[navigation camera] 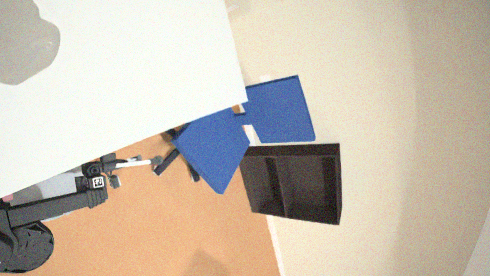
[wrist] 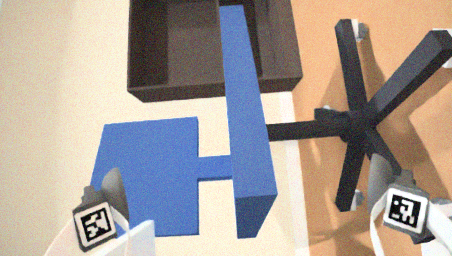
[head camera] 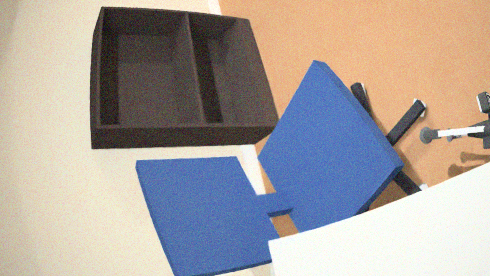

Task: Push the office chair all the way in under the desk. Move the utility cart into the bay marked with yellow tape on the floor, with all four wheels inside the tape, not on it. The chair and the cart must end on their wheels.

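Places are measured from the robot's base along level axes (x ahead, y left, z up), in centimetres.
Pixels of known places: gripper, between the fingertips: [navigation camera: 151, 158] [wrist: 244, 182] [head camera: 434, 135].
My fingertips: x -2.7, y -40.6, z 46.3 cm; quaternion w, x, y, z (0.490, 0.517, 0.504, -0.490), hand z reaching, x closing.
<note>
Behind a point stands the place of what it marks.
The blue office chair [head camera: 325, 135] @(x -7.2, y -83.8, z 47.0 cm) [navigation camera: 217, 145] @(x -1.1, y -84.4, z 47.0 cm) [wrist: 250, 125] @(x -4.4, y -62.1, z 43.5 cm) stands on its black wheeled base. Its seat is mostly outside the white desk [head camera: 390, 225] @(x 15.1, y -41.0, z 72.0 cm) [navigation camera: 125, 100] @(x 17.3, y -20.9, z 72.0 cm); the desk top hides one seat corner and part of the base in the head and navigation views. The backrest is on the wall side, close to the desk's corner. My gripper [head camera: 436, 134] @(x -2.7, y -40.6, z 46.3 cm) [navigation camera: 147, 161] @(x -2.7, y -40.6, z 46.3 cm) [wrist: 244, 182] @(x -2.7, y -40.6, z 46.3 cm) is open and empty, with its fingers wide apart, on the base side of the chair. I cannot tell whether it touches. The utility cart and yellow tape do not show.
A dark brown open shelf unit [head camera: 180, 136] @(x -16.5, y -175.1, z 55.9 cm) [navigation camera: 300, 149] @(x -15.8, y -177.4, z 69.3 cm) [wrist: 175, 93] @(x -16.4, y -175.5, z 78.9 cm) stands by the wall, close beside the chair. A grey shape [navigation camera: 25, 45] shows over the desk top. A white baseboard [navigation camera: 273, 240] @(x -169.0, y -236.2, z 2.4 cm) runs between the orange floor and the cream wall.
</note>
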